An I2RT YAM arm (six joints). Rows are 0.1 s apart.
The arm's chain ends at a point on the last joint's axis. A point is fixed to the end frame.
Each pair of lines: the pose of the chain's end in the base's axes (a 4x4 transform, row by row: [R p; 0 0 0 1], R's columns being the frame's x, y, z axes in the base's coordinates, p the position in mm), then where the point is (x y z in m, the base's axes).
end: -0.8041 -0.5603 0.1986 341.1; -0.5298 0.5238 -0.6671 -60.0; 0.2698 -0.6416 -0.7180 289.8; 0 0 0 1
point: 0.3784 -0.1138 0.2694
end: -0.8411 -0.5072 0.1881 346.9; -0.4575 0.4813 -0.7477 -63.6; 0.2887 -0.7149 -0.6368 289.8; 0 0 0 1
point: 0.3820 -0.1211 0.2766
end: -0.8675 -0.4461 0.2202 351.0; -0.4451 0.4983 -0.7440 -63.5; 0.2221 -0.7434 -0.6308 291.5; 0 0 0 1
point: 0.3859 -0.1215 0.2801
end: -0.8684 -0.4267 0.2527 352.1; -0.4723 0.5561 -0.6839 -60.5; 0.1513 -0.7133 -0.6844 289.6; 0 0 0 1
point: 0.3882 -0.1169 0.2745
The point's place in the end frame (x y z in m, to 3 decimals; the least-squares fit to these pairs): -0.007 -0.036 0.058
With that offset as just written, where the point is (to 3 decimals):
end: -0.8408 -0.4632 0.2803 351.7; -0.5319 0.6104 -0.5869 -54.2; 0.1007 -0.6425 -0.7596 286.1; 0 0 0 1
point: 0.391 -0.106 0.264
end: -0.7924 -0.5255 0.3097 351.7; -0.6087 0.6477 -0.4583 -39.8; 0.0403 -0.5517 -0.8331 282.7; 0 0 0 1
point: 0.394 -0.085 0.254
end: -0.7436 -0.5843 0.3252 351.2; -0.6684 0.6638 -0.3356 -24.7; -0.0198 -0.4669 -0.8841 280.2; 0 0 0 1
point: 0.396 -0.063 0.246
